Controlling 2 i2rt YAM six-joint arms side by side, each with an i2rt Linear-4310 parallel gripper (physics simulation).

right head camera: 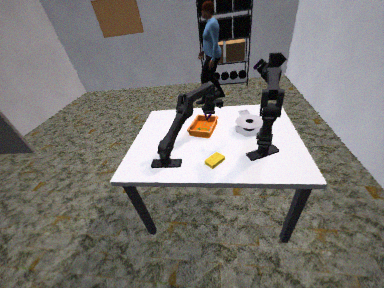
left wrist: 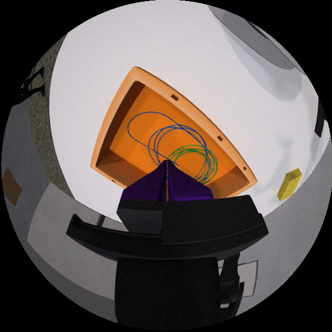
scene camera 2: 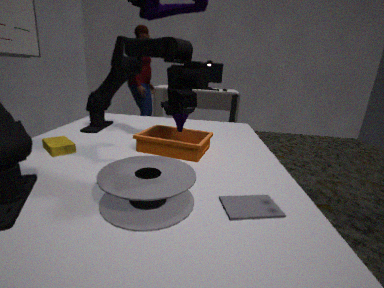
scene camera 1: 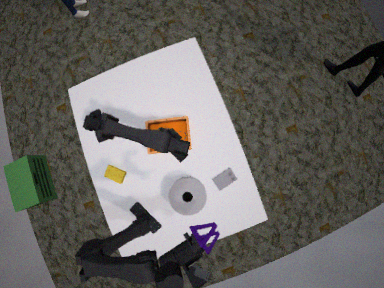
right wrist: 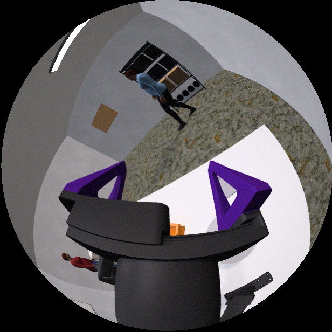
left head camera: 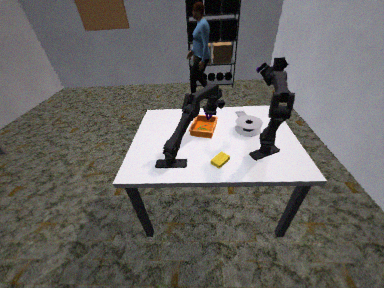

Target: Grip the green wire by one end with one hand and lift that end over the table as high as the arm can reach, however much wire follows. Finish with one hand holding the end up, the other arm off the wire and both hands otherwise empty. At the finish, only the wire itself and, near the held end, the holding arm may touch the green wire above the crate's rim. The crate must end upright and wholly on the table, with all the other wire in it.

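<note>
The orange crate is upright on the table. In the left wrist view the green wire lies coiled in it, with a blue wire beside and across it. One green strand runs up to the fingertips of my left gripper, which is shut on it over the crate; its very end is hidden between the tips. My right gripper is open and empty, raised high, well away from the crate.
A grey spool and a flat grey plate lie on the table. A yellow block lies between the arm bases. A person stands beyond the table.
</note>
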